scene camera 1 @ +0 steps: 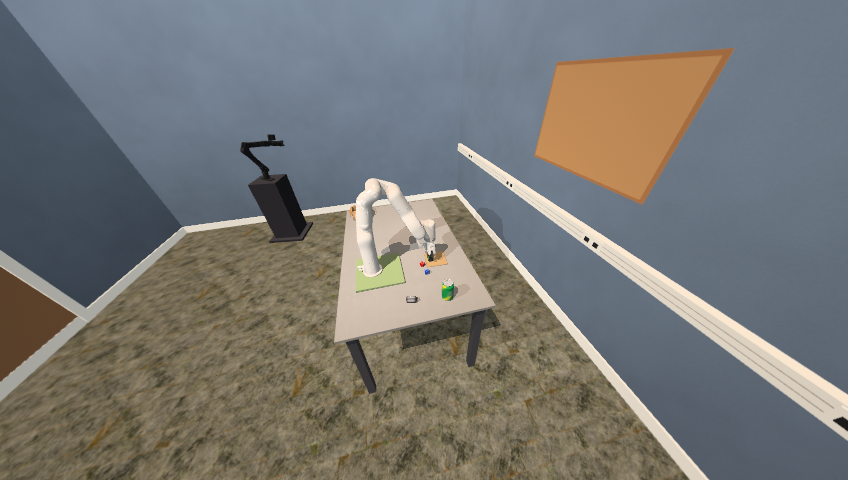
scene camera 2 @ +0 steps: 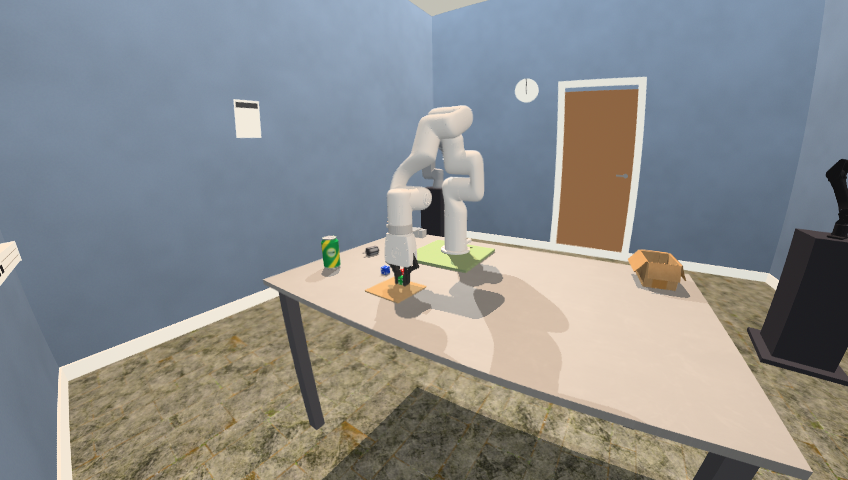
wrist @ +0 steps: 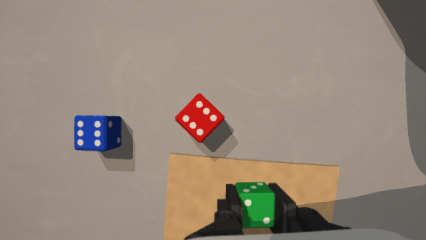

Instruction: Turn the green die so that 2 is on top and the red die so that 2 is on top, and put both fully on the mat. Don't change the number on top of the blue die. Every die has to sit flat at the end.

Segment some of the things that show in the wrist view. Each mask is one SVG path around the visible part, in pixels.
My gripper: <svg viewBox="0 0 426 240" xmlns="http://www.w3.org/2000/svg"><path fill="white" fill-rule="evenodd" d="M184 238L184 240L410 240L392 231L352 229L329 223L315 209L308 207L299 208L276 183L268 184L268 187L275 193L274 226L269 227L273 234L244 235L242 231L242 202L236 186L226 184L226 199L217 199L217 211L214 213L214 222Z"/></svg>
A blue die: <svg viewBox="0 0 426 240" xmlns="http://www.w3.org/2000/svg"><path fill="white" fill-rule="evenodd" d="M74 117L74 148L76 150L108 151L121 146L120 116L76 115Z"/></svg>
A red die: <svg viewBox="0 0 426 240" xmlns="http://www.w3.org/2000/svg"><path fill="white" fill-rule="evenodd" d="M197 94L175 117L175 120L198 143L202 143L224 120L224 115L202 94Z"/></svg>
A green die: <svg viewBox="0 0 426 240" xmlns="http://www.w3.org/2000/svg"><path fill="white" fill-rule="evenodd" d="M235 183L243 206L243 228L273 227L275 193L265 182Z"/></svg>
